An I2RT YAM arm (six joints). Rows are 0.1 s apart.
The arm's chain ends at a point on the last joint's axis. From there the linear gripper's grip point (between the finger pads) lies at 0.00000 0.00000 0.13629 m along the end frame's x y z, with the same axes.
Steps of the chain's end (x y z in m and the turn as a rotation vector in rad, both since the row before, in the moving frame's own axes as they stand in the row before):
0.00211 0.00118 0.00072 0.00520 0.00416 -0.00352
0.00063 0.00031 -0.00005 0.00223 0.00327 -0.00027
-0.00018 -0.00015 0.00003 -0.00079 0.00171 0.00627
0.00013 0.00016 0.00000 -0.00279 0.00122 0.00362
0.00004 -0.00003 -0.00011 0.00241 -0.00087 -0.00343
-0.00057 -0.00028 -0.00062 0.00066 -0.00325 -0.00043
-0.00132 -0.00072 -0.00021 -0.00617 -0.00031 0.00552
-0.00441 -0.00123 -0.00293 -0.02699 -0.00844 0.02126
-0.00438 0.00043 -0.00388 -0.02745 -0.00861 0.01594
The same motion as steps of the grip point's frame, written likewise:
0.00268 0.00047 0.00072 0.00520 0.00416 -0.00352
0.00108 0.00001 -0.00005 0.00223 0.00327 -0.00027
0.00005 -0.00004 0.00003 -0.00079 0.00171 0.00627
0.00030 0.00054 0.00000 -0.00279 0.00122 0.00362
-0.00008 -0.00036 -0.00011 0.00241 -0.00087 -0.00343
-0.00101 -0.00037 -0.00062 0.00066 -0.00325 -0.00043
-0.00136 0.00012 -0.00021 -0.00617 -0.00031 0.00552
-0.00560 0.00244 -0.00298 -0.02699 -0.00844 0.02126
-0.00558 0.00416 -0.00394 -0.02745 -0.00861 0.01594

